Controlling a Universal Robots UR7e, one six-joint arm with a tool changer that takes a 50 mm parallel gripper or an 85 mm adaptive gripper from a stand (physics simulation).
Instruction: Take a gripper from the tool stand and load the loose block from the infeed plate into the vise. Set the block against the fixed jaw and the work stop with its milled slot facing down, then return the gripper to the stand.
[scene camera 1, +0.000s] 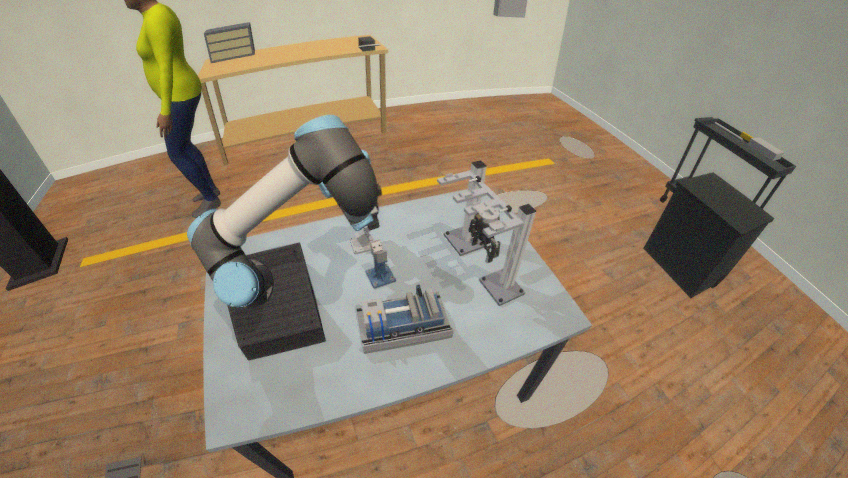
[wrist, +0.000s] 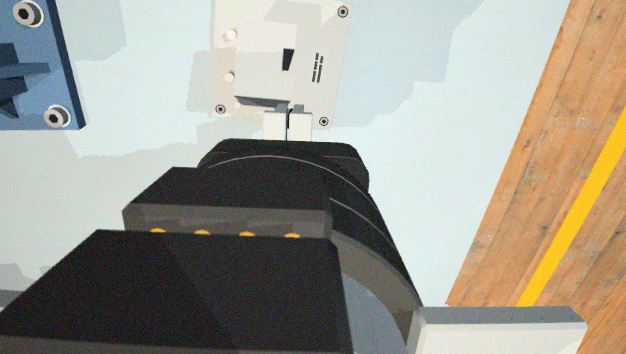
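Places are measured from the arm's base along level axes (x ahead, y left, z up), in millimetres.
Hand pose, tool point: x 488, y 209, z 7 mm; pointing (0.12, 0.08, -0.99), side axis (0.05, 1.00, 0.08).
Observation:
Things, the pixels of their top centre, and the offset from my tool point.
- infeed plate, top centre: (wrist: 278, 62) (scene camera 1: 362, 243) 32 mm back, 9 mm left, 218 mm down
- loose block, top centre: (wrist: 263, 81) (scene camera 1: 361, 231) 32 mm back, 1 mm left, 149 mm down
- vise, top centre: (scene camera 1: 402, 306) 55 mm back, 412 mm right, 127 mm down
My gripper (wrist: 288, 111), the parallel one with light fingers, is on the arm. In the wrist view its fingers are together, with nothing seen between them, at the near edge of the infeed plate (wrist: 334, 65). The loose block (wrist: 262, 75) rests on that plate just beyond the fingertips, with a dark patch at its right side; its slot cannot be made out clearly. In the scene view the arm partly hides plate and block. The vise (scene camera 1: 394, 321) stands nearer the front, its jaws apart with no block seen between them. The tool stand (scene camera 1: 515, 255) is at the right.
A black adaptive gripper (scene camera 1: 488, 238) hangs on the tool stand. A blue-based pedestal (scene camera 1: 380, 276) (wrist: 67, 92) stands between the infeed plate and the vise. The arm's dark base block (scene camera 1: 279, 323) is at the left. A person (scene camera 1: 169, 65) stands behind the table near a wooden bench (scene camera 1: 285, 59).

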